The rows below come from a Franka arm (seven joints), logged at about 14 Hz.
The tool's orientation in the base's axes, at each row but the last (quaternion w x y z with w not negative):
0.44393 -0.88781 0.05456 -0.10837
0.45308 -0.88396 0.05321 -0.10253
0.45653 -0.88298 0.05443 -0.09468
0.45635 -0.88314 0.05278 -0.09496
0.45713 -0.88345 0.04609 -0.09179
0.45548 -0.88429 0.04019 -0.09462
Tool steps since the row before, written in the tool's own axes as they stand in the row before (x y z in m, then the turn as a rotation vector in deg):
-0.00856 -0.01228 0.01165 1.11 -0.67 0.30
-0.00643 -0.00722 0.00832 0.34 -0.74 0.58
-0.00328 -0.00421 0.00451 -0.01 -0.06 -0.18
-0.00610 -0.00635 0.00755 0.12 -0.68 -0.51
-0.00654 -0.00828 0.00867 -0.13 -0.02 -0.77
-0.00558 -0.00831 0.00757 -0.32 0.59 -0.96
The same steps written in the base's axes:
-0.00549 0.01807 0.00181 1.15 0.42 0.52
-0.00434 0.01199 0.00028 0.46 0.83 0.32
-0.00218 0.00662 0.00050 -0.05 -0.11 0.15
-0.00428 0.01078 0.00018 0.01 -0.03 0.86
-0.00465 0.01280 0.00107 -0.28 -0.58 0.44
-0.00404 0.01175 0.00173 -0.50 -1.06 0.02

